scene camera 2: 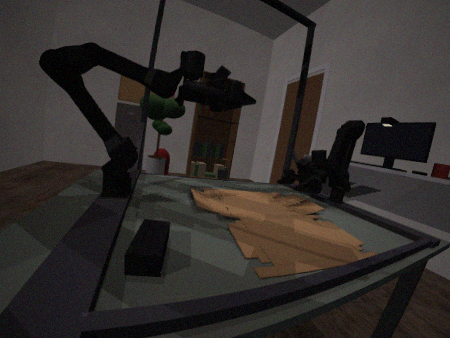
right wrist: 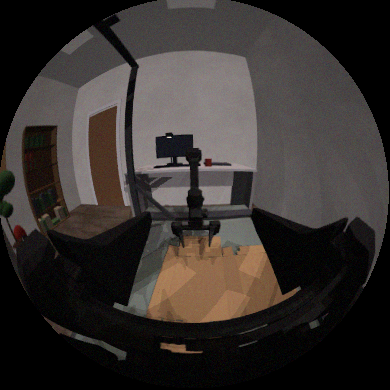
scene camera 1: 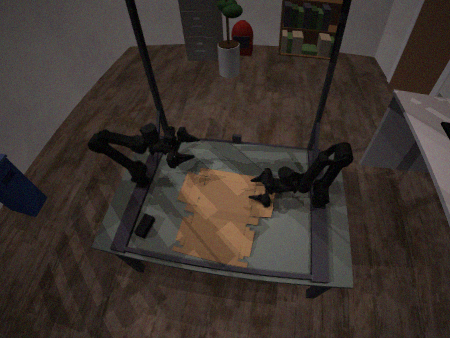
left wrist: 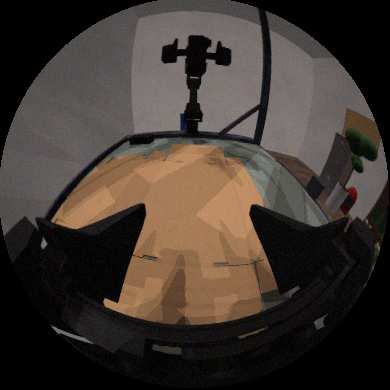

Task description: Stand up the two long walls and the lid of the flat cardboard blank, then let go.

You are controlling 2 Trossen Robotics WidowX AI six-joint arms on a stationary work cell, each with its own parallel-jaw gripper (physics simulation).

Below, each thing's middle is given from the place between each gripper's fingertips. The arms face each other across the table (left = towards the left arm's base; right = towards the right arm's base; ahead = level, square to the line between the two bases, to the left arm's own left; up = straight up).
Scene:
Now: right hand 24 cm short of the black block (scene camera 2: 145, 255), 25 cm to the left of it and 32 cm above it.
My left gripper is now 47 cm to the left of the black block, 24 cm short of it and 6 cm above it.

